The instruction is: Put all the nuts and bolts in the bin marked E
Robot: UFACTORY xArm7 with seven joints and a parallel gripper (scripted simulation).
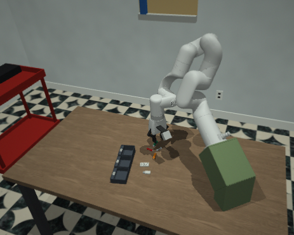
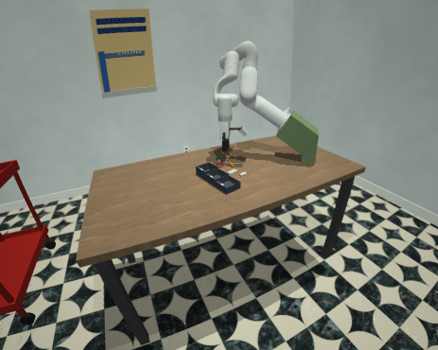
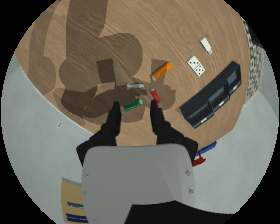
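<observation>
My gripper is now 90 mm above the grey bolt. Also, from my hand: red piece (90 mm below, 50 mm ahead, 10 mm to the left); orange piece (90 mm below, 60 mm to the left, 20 mm ahead); green piece (90 mm below, 40 mm to the right, 30 mm ahead).
</observation>
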